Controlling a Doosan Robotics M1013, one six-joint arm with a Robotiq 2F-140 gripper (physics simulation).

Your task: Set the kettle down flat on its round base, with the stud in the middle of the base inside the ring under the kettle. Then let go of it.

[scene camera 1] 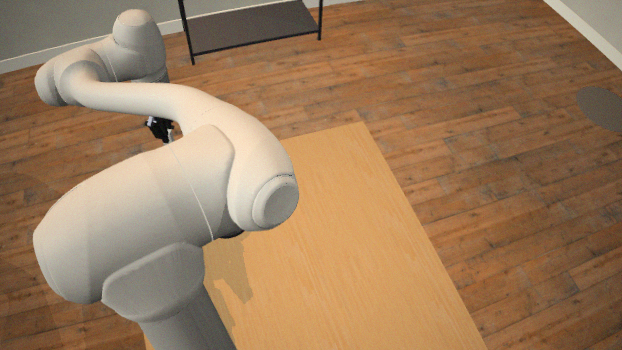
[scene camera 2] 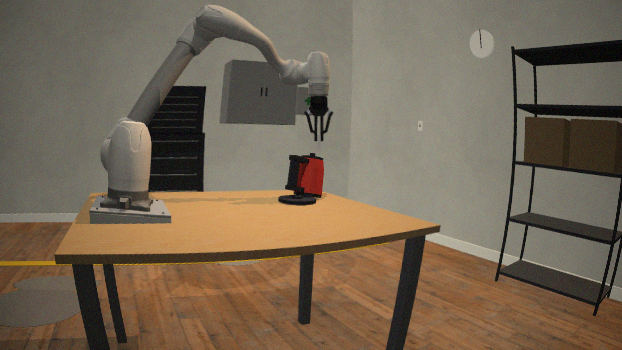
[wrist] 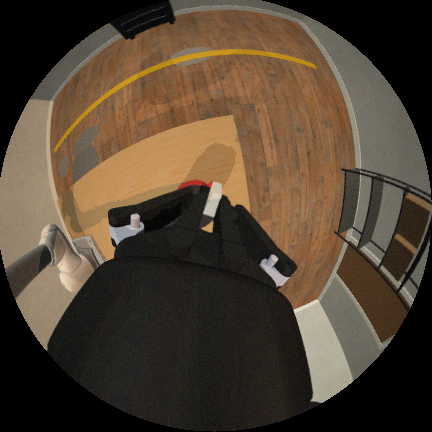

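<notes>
The kettle [scene camera 2: 313, 176] [wrist: 192, 185] has a red body, a black lid and a black handle on its left in scene camera 2. It leans slightly, its lower end at the right edge of the round black base [scene camera 2: 297, 200], off centre. The stud and the ring under the kettle cannot be made out. My gripper [scene camera 2: 318, 139] [wrist: 214, 190] is shut and empty, pointing down a little above the kettle's lid. In the wrist view, the fingers hide most of the kettle. In scene camera 1, part of the gripper [scene camera 1: 170, 135] shows and my arm hides the kettle and base.
The kettle and base stand near the far right part of the wooden table [scene camera 1: 350, 225] [scene camera 2: 225, 235] [wrist: 150, 160]. My arm's mounting plate [scene camera 2: 130, 215] is at the table's left. A black shelf rack [scene camera 2: 512, 150] with brown boxes stands to the right, away from the table.
</notes>
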